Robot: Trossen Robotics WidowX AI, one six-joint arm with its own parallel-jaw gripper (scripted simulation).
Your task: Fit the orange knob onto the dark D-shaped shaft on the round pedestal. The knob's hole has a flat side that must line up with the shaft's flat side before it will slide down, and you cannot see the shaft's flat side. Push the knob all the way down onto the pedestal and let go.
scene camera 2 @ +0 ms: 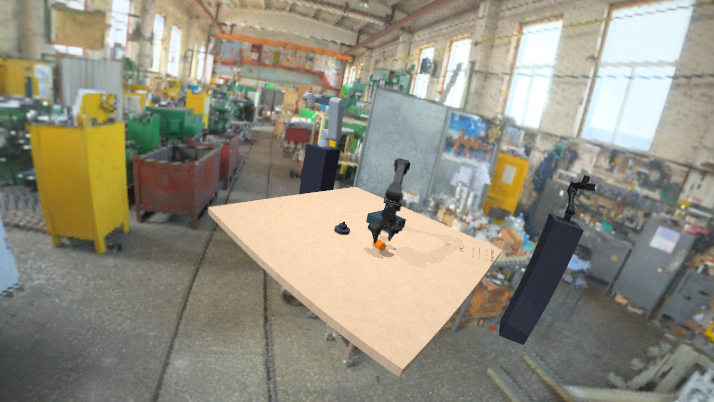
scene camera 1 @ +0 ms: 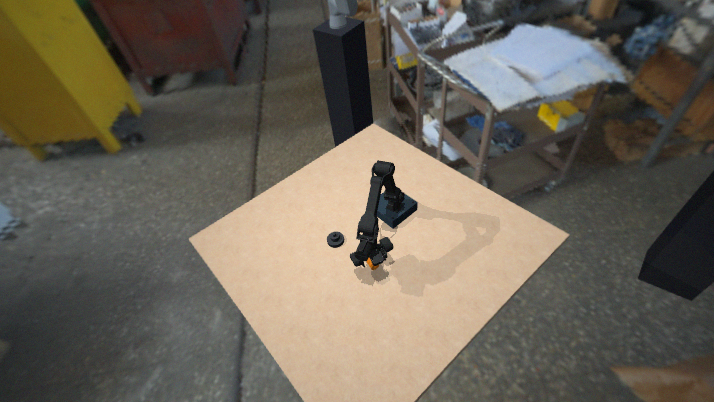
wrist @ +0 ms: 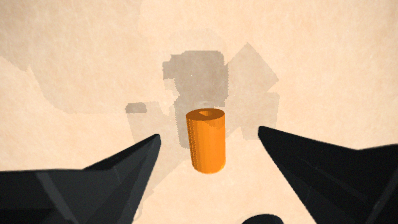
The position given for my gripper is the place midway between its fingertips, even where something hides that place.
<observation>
My gripper [wrist: 209, 134] is open, with nothing in its grasp. I also see an orange knob [wrist: 206, 127].
</observation>
